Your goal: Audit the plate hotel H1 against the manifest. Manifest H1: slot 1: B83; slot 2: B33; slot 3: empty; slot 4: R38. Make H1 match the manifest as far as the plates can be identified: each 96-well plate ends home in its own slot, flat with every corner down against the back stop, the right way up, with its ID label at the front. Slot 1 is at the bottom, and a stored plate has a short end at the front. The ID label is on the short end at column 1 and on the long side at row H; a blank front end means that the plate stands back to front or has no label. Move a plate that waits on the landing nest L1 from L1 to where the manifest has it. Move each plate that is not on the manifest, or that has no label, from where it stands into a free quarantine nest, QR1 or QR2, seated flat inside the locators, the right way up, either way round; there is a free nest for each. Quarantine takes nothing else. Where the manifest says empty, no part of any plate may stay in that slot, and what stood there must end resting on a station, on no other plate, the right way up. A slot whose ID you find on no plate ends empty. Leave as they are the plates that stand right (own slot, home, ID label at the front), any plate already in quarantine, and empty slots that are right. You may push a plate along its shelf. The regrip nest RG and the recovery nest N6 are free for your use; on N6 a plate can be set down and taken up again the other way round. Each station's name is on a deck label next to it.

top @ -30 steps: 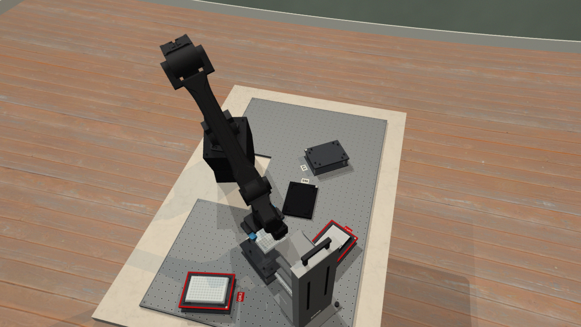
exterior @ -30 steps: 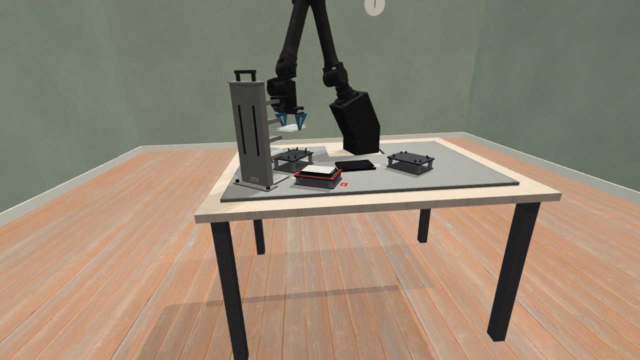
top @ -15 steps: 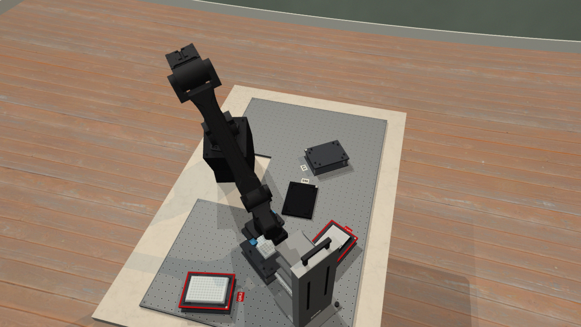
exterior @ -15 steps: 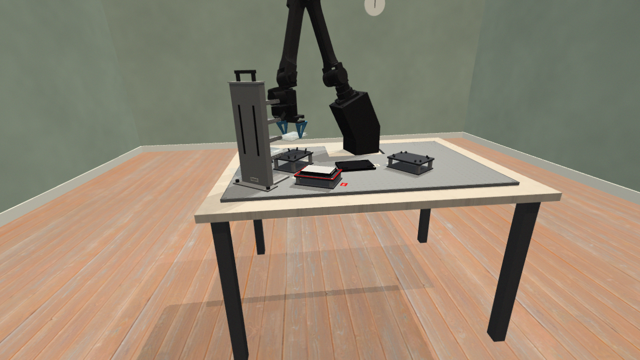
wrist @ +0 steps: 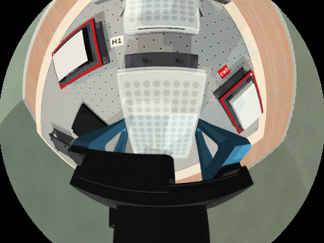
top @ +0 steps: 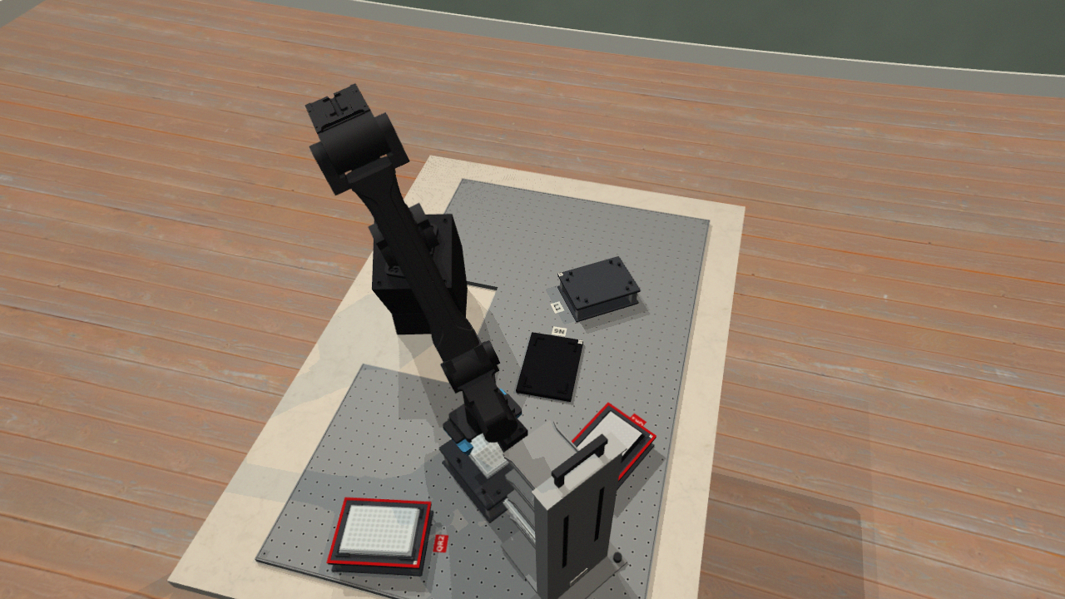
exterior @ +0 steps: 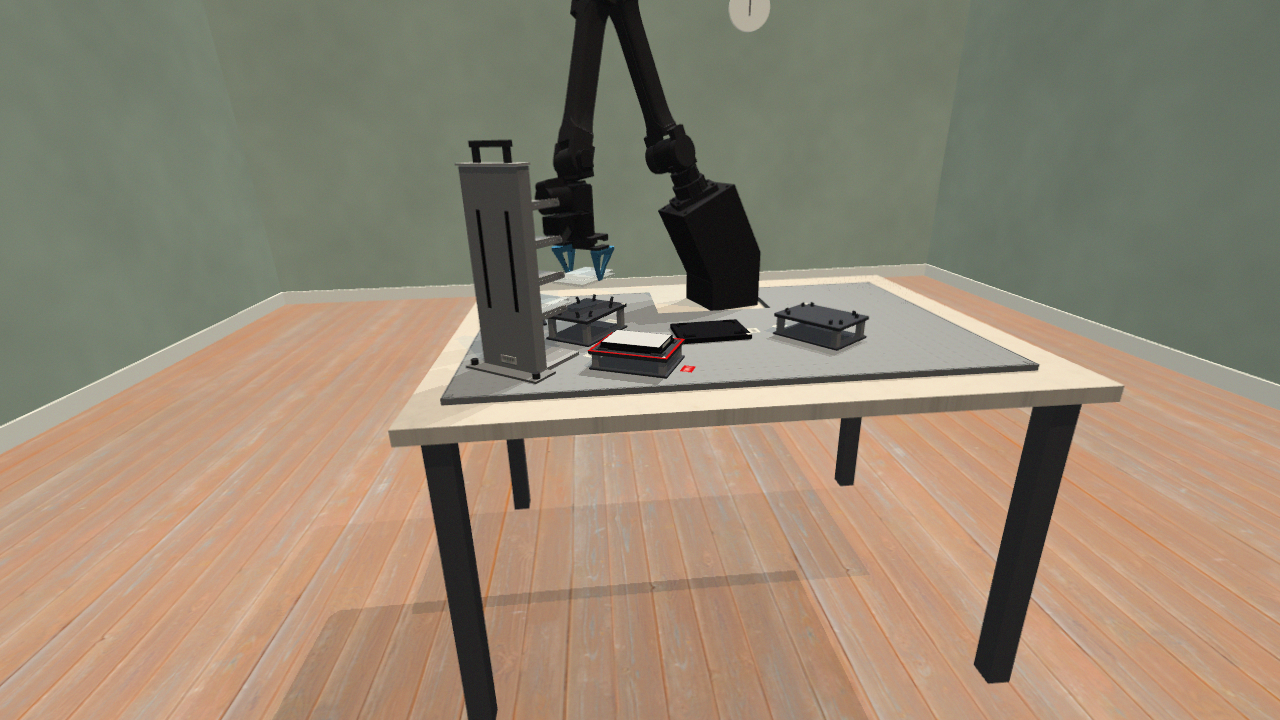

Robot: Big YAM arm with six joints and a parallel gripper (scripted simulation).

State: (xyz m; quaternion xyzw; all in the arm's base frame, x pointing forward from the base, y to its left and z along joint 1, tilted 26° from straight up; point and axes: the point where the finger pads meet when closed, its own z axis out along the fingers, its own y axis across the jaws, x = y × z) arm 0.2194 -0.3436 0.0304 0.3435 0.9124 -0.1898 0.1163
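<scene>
Now: the regrip nest RG 8 cm below my hand. Also, from my hand: plate hotel H1: 19 cm ahead, 17 cm to the right, 5 cm above; then H1 deck label: 16 cm ahead, 1 cm to the right, 14 cm below; then red-edged quarantine nest QR2: 17 cm behind, 16 cm to the right, 10 cm below.
</scene>
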